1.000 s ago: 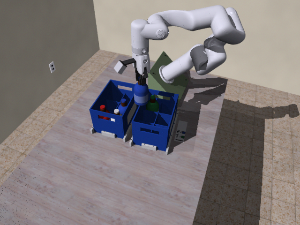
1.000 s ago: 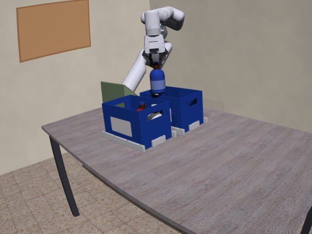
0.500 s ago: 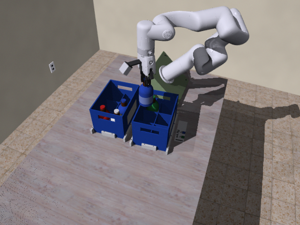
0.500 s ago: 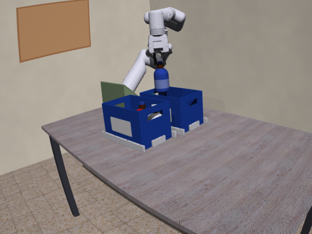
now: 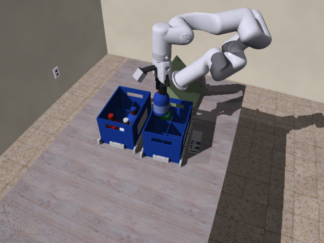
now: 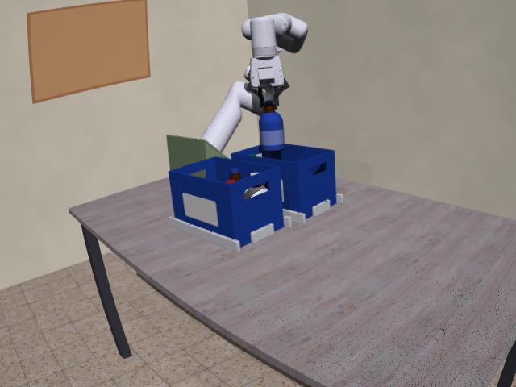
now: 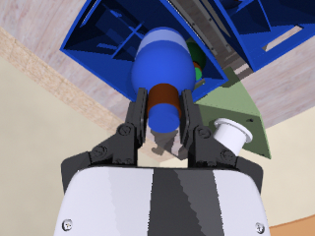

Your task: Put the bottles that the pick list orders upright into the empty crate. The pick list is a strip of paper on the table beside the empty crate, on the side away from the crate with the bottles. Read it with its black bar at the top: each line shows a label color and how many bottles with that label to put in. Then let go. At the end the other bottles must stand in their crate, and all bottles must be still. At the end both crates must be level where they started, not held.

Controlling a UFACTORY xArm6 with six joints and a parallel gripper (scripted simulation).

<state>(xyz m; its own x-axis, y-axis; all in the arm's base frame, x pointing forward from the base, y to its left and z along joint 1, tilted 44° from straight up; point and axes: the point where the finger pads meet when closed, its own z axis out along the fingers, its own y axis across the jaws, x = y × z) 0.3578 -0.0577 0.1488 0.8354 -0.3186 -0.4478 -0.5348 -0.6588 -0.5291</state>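
My gripper is now 250 mm above the green-labelled bottle, 90 mm past it and 20 mm to the left of it. Also, from my hand: white-labelled bottle 250 mm below, 130 mm to the right, 110 mm ahead; then blue-labelled bottle 250 mm below, 150 mm to the right, 20 mm ahead; then red-label bottle 250 mm below, 220 mm to the right, 120 mm ahead.
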